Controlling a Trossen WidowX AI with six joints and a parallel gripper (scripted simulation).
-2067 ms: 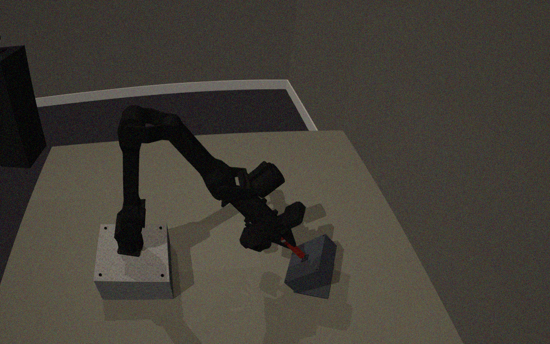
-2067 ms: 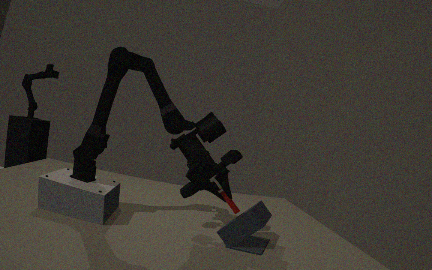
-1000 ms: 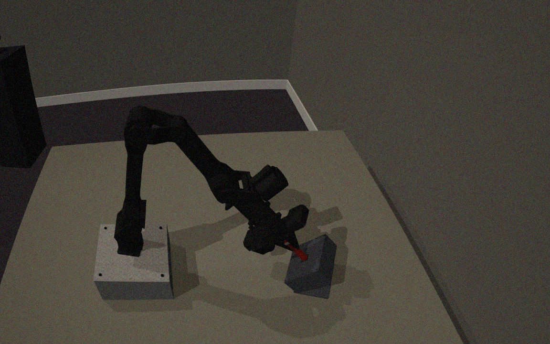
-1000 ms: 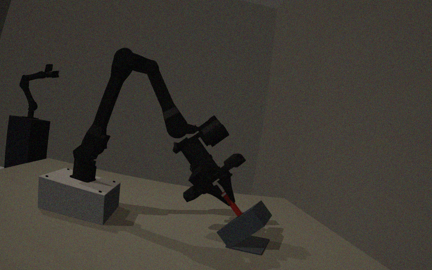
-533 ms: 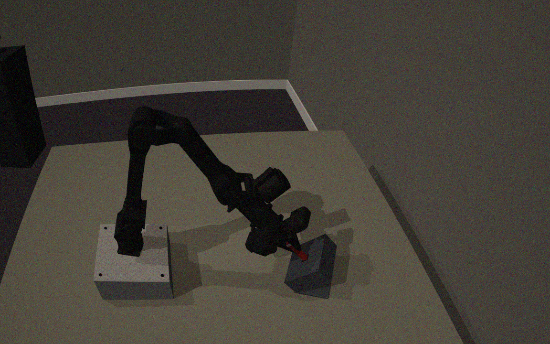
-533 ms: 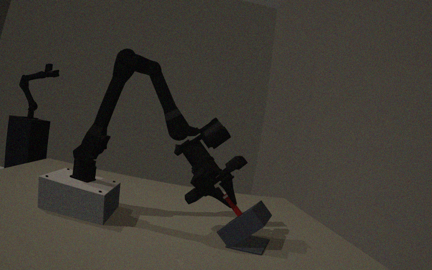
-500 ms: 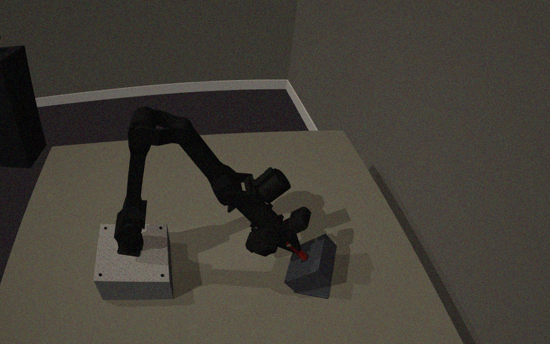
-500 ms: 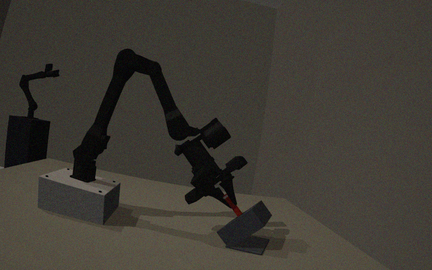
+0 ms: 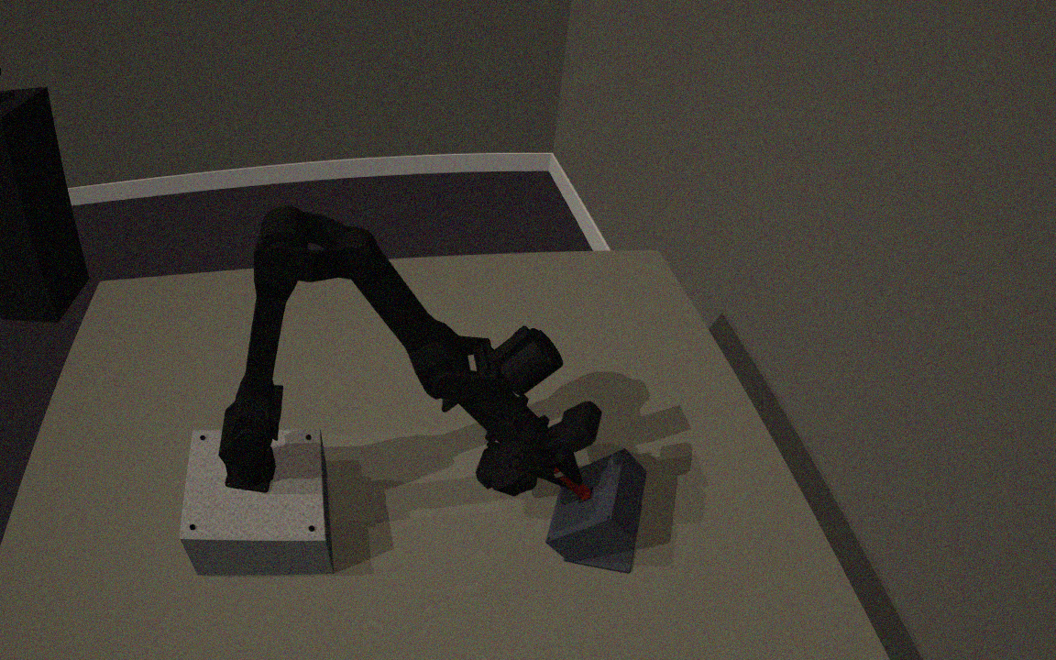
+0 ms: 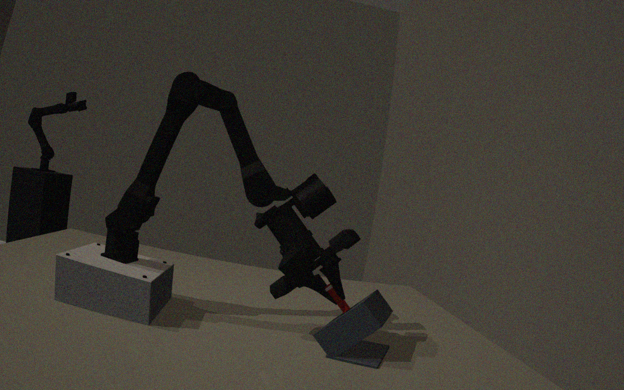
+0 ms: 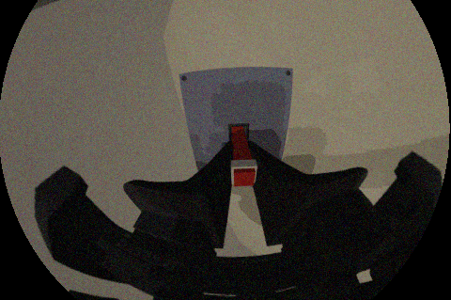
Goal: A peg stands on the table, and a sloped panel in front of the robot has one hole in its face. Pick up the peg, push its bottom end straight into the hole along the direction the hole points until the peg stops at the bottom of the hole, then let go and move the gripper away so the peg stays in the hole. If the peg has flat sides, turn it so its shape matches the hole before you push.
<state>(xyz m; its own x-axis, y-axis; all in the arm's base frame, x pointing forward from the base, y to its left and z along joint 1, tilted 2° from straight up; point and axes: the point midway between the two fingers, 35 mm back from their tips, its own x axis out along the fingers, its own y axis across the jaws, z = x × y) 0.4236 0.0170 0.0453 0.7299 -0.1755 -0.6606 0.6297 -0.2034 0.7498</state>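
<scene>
My gripper tip is now 30 mm short of the blue-grey sloped panel, 10 mm to the left of it and 30 mm above it. From my gripper tip the other things lie so: red square peg (10 mm behind, 10 mm above).
</scene>
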